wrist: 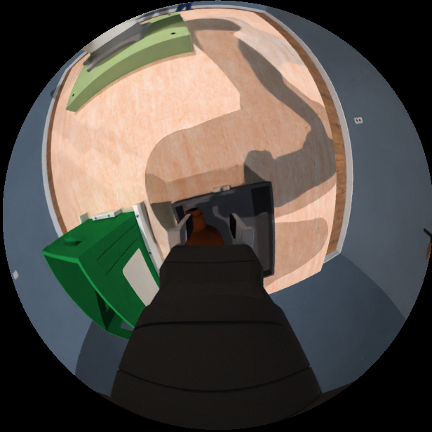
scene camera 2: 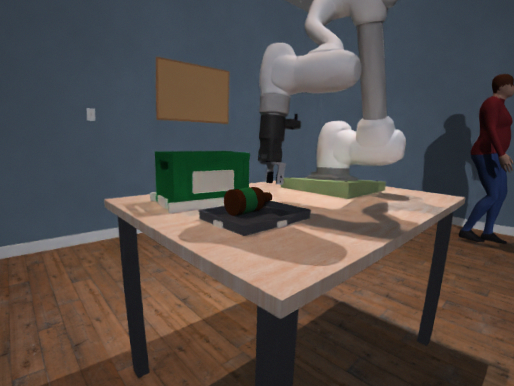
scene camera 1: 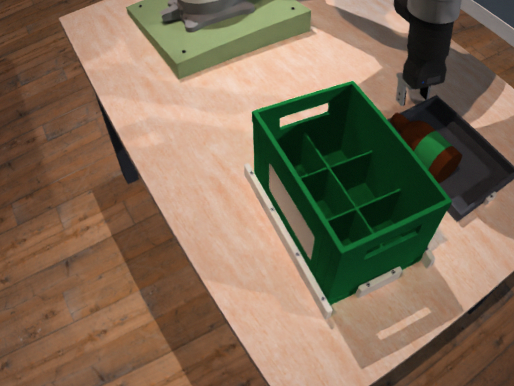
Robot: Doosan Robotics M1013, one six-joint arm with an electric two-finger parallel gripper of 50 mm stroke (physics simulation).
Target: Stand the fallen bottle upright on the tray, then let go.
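Seen in the pictures: gripper, fingertip midpoint: [scene camera 2: 274, 183] [scene camera 1: 412, 99]; arm's base at its link origin: [scene camera 2: 332, 179] [scene camera 1: 210, 7].
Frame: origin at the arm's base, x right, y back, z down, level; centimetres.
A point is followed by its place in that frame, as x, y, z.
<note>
The brown bottle [scene camera 1: 419, 139] @[-17.1, -62.5, -2.7] [scene camera 2: 256, 197] @[-23.0, -62.5, -1.1] [wrist: 205, 233] with a green label lies on its side in the dark tray [scene camera 1: 492, 150] @[-34.7, -68.5, 2.3] [scene camera 2: 245, 228] @[-35.9, -75.1, 2.7] [wrist: 273, 225]. Its base points to the table's front side and its neck toward the robot's side. My gripper [scene camera 1: 413, 96] @[-21.1, -54.5, -4.4] [scene camera 2: 275, 179] @[-21.1, -54.5, -4.4] [wrist: 210, 221] is open and empty. It is above the neck end of the bottle, with clear air between the fingertips and the bottle in scene camera 2. In the wrist view the neck and shoulder show between the two fingers, nearer the left one; the gripper body hides the bottle's lower part.
A tall green crate [scene camera 1: 300, 200] @[12.4, -69.4, -10.1] [scene camera 2: 175, 175] @[-5.8, -80.0, -6.6] [wrist: 100, 260] with inner compartments stands close beside the tray, against pale rails [scene camera 1: 285, 240] @[13.6, -68.1, 1.8]. The arm's base stands on a light green plate [scene camera 1: 240, 40] @[-0.7, -17.9, -0.1] [scene camera 2: 345, 187] @[-19.5, -15.9, 0.0] [wrist: 140, 55]. A person [scene camera 2: 492, 135] stands beyond the table.
</note>
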